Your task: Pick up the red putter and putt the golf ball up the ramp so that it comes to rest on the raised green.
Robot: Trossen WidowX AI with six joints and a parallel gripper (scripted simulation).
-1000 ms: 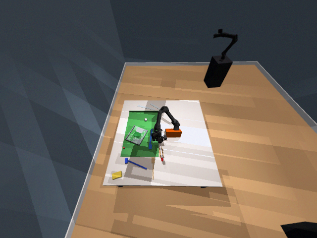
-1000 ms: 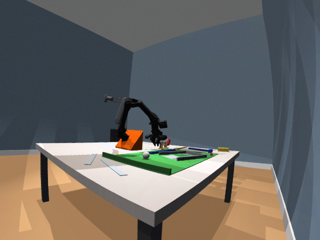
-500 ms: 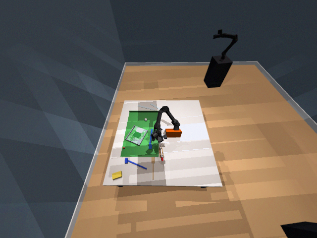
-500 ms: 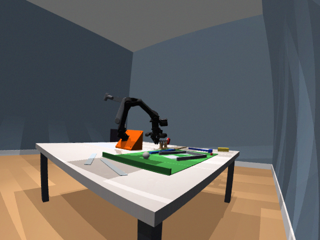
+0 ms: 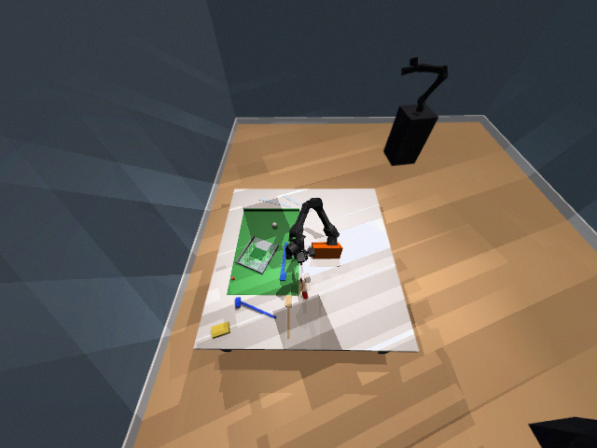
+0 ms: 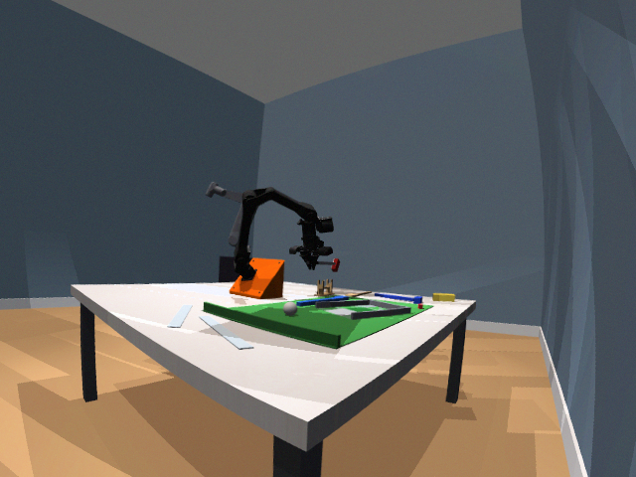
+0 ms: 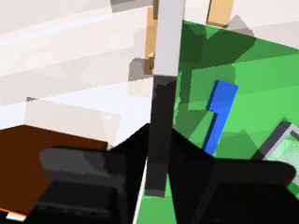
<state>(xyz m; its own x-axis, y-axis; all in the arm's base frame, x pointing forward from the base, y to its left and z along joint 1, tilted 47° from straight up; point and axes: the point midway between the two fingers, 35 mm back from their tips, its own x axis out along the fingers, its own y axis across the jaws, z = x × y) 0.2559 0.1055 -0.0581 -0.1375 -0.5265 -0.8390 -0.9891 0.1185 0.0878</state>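
Now: gripper tip 120 mm to the right of the red putter and 30 mm below it. Round my gripper tip: wooden stand: 130 mm to the left, 90 mm below; then wooden stick: 120 mm ahead, 270 mm to the left, 120 mm below; then blue putter: 330 mm ahead, 230 mm to the left, 110 mm below.
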